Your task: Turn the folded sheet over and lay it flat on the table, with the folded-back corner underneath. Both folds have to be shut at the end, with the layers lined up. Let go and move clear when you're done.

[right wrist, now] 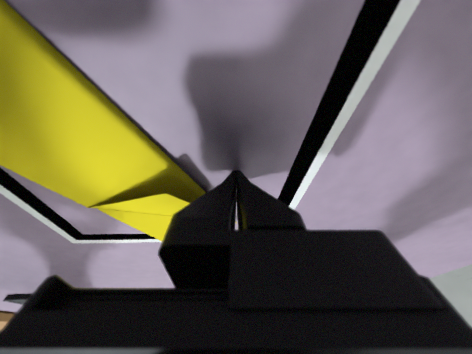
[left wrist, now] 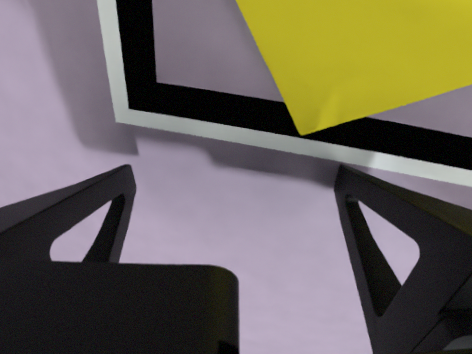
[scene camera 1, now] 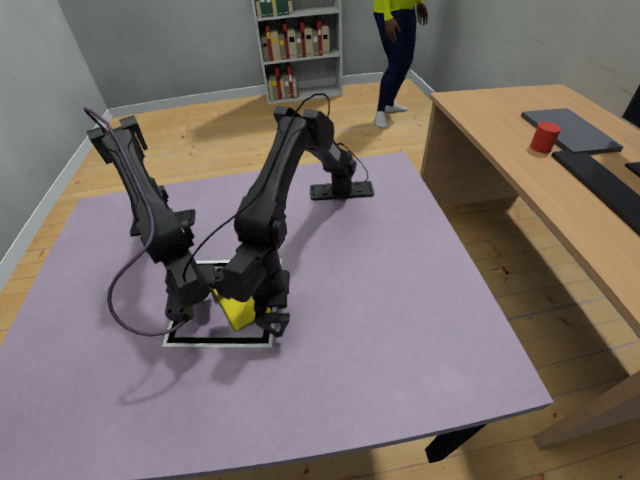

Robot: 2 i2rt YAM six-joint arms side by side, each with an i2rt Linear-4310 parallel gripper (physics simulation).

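Observation:
The yellow folded sheet (scene camera 1: 237, 314) (left wrist: 360, 45) (right wrist: 75, 115) lies askew inside a black-and-white rectangle outline (scene camera 1: 219, 341) (left wrist: 136, 50) (right wrist: 340, 80). One corner of the sheet overlaps the black bar in the left wrist view. In the right wrist view a small folded flap (right wrist: 142, 210) shows on top, slightly raised, with a shadow beside it. My left gripper (scene camera 1: 272, 323) (left wrist: 235, 176) is open and empty, above the table just outside the outline, near that corner. My right gripper (scene camera 1: 180, 312) (right wrist: 236, 177) is shut and empty, beside the sheet. The arms hide part of the sheet in scene camera 1.
Both arms reach over the lilac table (scene camera 1: 387, 335), their grippers close together around the sheet. A wooden desk (scene camera 1: 480, 129) with a red mug (scene camera 1: 544, 137) stands at the right. A bookshelf (scene camera 1: 340, 41) and a person (scene camera 1: 398, 56) are in the background.

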